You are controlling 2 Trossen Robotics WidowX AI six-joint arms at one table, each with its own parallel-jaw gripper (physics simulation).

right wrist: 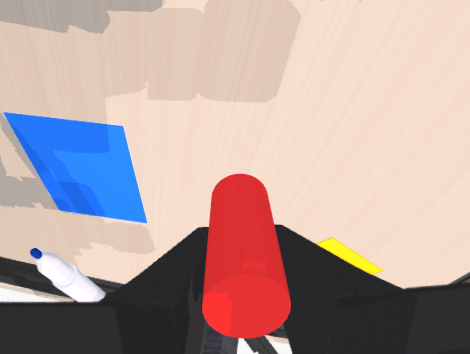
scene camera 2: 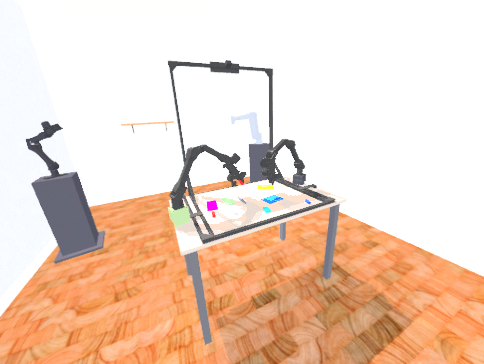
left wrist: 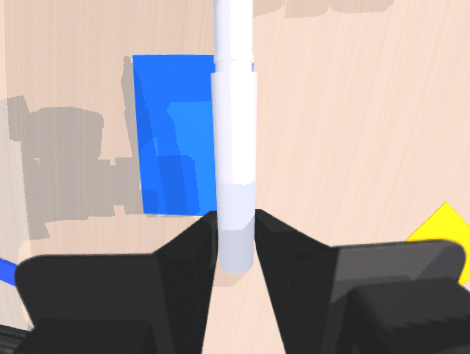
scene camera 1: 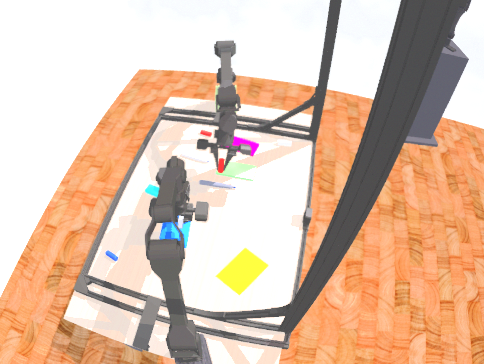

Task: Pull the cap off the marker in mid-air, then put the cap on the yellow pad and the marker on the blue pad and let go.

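Frame: origin at the left arm's base, x ahead, y left, z up, level; metres.
Where they show: left gripper, fingertip midpoint: (right wrist: 97, 292) (scene camera 2: 271, 185) (left wrist: 235, 218) (scene camera 1: 181, 222); right gripper, fingertip midpoint: (right wrist: 239, 239) (scene camera 2: 243, 182) (scene camera 1: 220, 170); left arm's base at its link origin: (scene camera 2: 299, 174) (scene camera 1: 189, 351); right arm's base at its link origin: (scene camera 2: 177, 207).
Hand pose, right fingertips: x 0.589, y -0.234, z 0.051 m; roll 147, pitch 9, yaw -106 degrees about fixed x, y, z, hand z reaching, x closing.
Note:
Things, the pixels of their top centre, and the offset from my right fingertips.
- white marker at its top centre: (left wrist: 233, 131) (right wrist: 70, 300) (scene camera 1: 181, 207) dy +0.158, dx -0.108, dz -0.015 m
- blue pad at its top centre: (left wrist: 193, 141) (right wrist: 84, 176) (scene camera 1: 175, 228) (scene camera 2: 272, 199) dy +0.201, dx -0.110, dz -0.138 m
- red cap at its top centre: (right wrist: 231, 338) (scene camera 1: 220, 160) (scene camera 2: 241, 178) dy -0.006, dx +0.015, dz +0.035 m
- yellow pad at its top centre: (right wrist: 309, 271) (left wrist: 421, 276) (scene camera 1: 242, 270) dy +0.009, dx -0.328, dz -0.138 m
- grey-purple pen at its top centre: (scene camera 1: 217, 183) dy +0.009, dx +0.042, dz -0.120 m
- green pad at its top centre: (scene camera 1: 236, 169) dy -0.080, dx +0.099, dz -0.131 m
- small red piece at its top centre: (scene camera 1: 205, 131) dy -0.002, dx +0.337, dz -0.118 m
- cyan block at its top centre: (scene camera 1: 153, 189) dy +0.262, dx +0.080, dz -0.124 m
- small blue piece at its top centre: (scene camera 1: 110, 254) dy +0.459, dx -0.180, dz -0.118 m
The white marker (scene camera 1: 180, 220) (left wrist: 235, 140) (right wrist: 65, 275) is uncapped, and its blue tip shows in the right wrist view. My left gripper (left wrist: 235, 218) is shut on it, holding it above the table; in the left wrist view it overlaps the right edge of the blue pad (scene camera 1: 186, 239) (scene camera 2: 272, 199) (left wrist: 170, 90) (right wrist: 125, 170). The marker's tip end runs out of that view. My right gripper (scene camera 1: 221, 168) (right wrist: 239, 239) is shut on the red cap (scene camera 1: 221, 164) (scene camera 2: 241, 182) (right wrist: 242, 250), in the air apart from the marker. The yellow pad (scene camera 1: 242, 270) (scene camera 2: 265, 187) (left wrist: 445, 230) (right wrist: 345, 253) lies flat with nothing on it.
A grey-purple pen (scene camera 1: 217, 184) and a green pad (scene camera 1: 242, 168) lie near the right gripper. A magenta pad (scene camera 1: 248, 145) and a small red piece (scene camera 1: 205, 133) lie farther back. A cyan block (scene camera 1: 151, 190) and small blue piece (scene camera 1: 111, 255) lie at the left. Dark rails (scene camera 1: 120, 187) border the table.

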